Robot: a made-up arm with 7 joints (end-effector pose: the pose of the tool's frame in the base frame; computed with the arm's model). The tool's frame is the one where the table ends. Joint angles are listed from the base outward.
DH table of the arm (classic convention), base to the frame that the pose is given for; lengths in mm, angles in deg. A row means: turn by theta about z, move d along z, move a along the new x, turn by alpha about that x. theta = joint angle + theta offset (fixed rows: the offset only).
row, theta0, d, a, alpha
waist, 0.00, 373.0, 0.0, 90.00
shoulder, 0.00, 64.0, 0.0, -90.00
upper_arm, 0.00, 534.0, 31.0, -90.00
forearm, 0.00, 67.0, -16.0, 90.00
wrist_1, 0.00, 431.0, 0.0, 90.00
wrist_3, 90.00, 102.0, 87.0, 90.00
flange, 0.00, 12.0, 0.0, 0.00
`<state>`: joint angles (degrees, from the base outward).
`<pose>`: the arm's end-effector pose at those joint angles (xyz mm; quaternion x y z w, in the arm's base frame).
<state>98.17 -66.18 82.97 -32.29 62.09 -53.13 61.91</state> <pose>56.2 884.2 867.6 -0.1658 -0.6126 0.7042 0.3182</pose>
Working (the frame after each row of the table, in the pose's form):
after waist: 0.0 0.0 373.0 0.4631 0.5343 0.5343 0.4631
after shoulder: 63.4 9.1 373.0 -0.4126 0.3576 0.6331 0.5487
after upper_arm: -36.7 489.8 585.2 0.0452 0.2097 -0.9751 0.0570
after forearm: -26.6 455.6 644.1 0.1636 0.5221 0.8248 0.1425
after wrist_1: 153.9 806.7 817.0 -0.0751 -0.8083 -0.2950 0.5040
after wrist_3: 63.7 893.3 865.3 0.1730 -0.6106 0.4403 0.6351

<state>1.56 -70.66 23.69 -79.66 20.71 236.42 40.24</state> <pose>551.3 -182.8 874.2 -0.9782 0.0574 0.1955 0.0410</pose>
Working (the frame after each row of the table, in the pose's form):
after waist: 0.0 0.0 373.0 0.7070 0.0096 0.0096 0.7070
after shoulder: 1.7 -64.0 373.0 -0.0079 0.5782 0.0111 0.8158
after upper_arm: 514.5 -37.6 523.1 -0.4845 0.2752 0.5274 0.6414
after forearm: 488.2 22.0 545.7 0.1994 -0.0741 0.0658 0.9749
after wrist_1: 437.3 -149.9 937.7 0.7991 0.0928 0.2466 0.5404
after wrist_3: 555.8 -184.0 885.2 -0.9382 -0.2826 0.1695 0.1058

